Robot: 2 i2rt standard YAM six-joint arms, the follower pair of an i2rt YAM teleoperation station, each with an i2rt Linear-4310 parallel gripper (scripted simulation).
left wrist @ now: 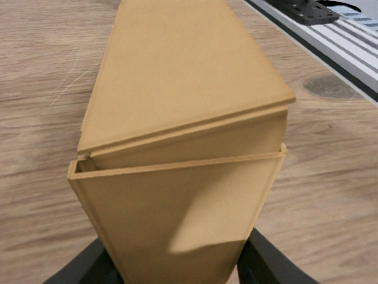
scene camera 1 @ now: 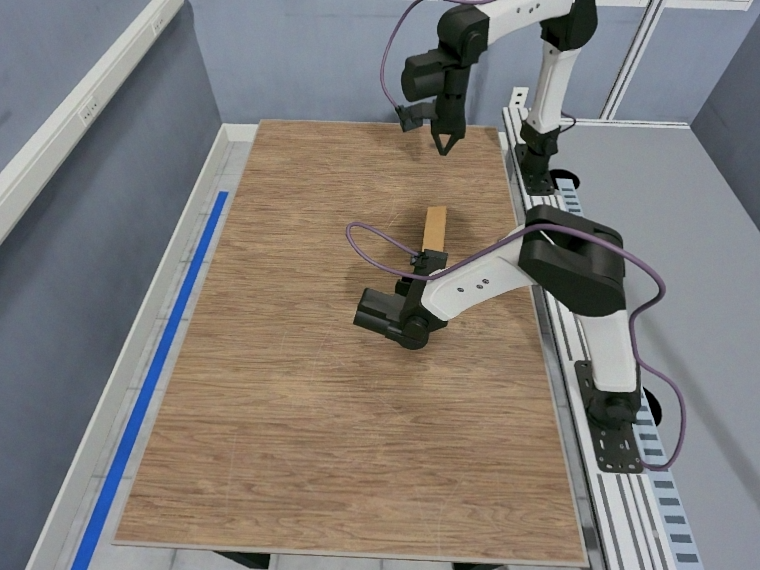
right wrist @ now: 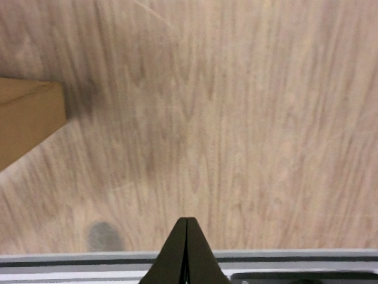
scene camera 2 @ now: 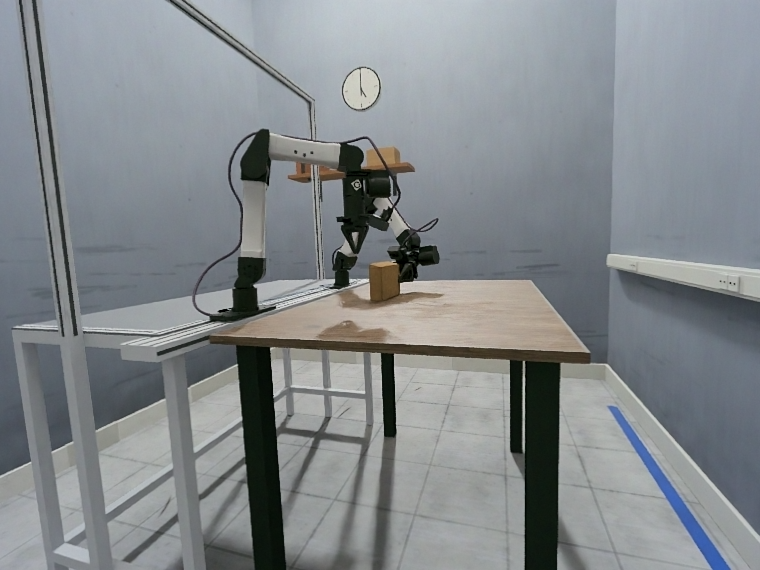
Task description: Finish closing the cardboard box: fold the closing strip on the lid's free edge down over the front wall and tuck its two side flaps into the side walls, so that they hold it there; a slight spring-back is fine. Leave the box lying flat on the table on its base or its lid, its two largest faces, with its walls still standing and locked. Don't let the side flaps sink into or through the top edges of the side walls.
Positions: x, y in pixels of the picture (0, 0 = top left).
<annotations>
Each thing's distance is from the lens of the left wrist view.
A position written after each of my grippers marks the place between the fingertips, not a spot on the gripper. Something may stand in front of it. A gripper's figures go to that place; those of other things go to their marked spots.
my left gripper (left wrist: 181, 231): 0.10 m
rounded side flap (left wrist: 261, 132): 0.04 m
</annotations>
